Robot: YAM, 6 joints.
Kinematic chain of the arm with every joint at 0, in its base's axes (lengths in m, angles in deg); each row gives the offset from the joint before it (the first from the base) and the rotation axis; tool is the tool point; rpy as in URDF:
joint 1: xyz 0 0 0.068 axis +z
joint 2: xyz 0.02 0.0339 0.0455 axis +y
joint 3: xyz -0.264 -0.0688 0 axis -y
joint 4: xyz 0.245 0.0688 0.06 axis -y
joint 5: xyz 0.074 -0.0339 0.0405 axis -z
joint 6: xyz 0.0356 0 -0.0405 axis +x
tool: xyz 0 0 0 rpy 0 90 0
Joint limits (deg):
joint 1: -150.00..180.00
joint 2: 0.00..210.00
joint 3: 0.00..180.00
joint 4: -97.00..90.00
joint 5: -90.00..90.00
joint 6: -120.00..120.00
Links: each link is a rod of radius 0.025 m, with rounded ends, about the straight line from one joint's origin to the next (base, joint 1, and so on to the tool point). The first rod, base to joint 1, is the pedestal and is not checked.
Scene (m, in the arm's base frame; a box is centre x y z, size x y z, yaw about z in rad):
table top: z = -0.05
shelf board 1: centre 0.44 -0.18 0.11 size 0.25 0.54 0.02 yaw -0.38
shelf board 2: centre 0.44 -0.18 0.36 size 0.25 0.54 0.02 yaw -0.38
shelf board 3: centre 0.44 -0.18 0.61 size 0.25 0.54 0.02 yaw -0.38
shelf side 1: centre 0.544 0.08 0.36 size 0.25 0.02 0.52 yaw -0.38
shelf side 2: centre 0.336 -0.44 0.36 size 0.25 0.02 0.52 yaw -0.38
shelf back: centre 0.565 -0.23 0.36 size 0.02 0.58 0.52 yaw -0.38
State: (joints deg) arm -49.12 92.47 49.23 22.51 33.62 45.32
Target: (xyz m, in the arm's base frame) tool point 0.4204 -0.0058 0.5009
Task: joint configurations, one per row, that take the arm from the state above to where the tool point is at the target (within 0.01 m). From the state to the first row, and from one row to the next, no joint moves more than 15 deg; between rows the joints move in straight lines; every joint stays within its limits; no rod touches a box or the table.
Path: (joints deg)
1: -58.46 93.96 62.61 30.36 38.68 52.85
2: -67.80 95.45 76.00 38.21 43.74 60.38
3: -77.14 96.94 89.38 46.06 48.80 67.91
4: -86.48 98.43 102.77 53.91 53.86 75.44
5: -71.88 99.59 103.76 49.93 48.75 70.42
6: -57.28 100.75 104.75 45.95 43.63 65.40
7: -42.68 101.90 105.74 41.96 38.52 60.38
8: -28.08 103.06 106.73 37.98 33.40 55.36
9: -13.48 104.21 107.72 33.99 28.29 50.34
10: 1.12 105.37 108.71 30.01 23.17 45.32

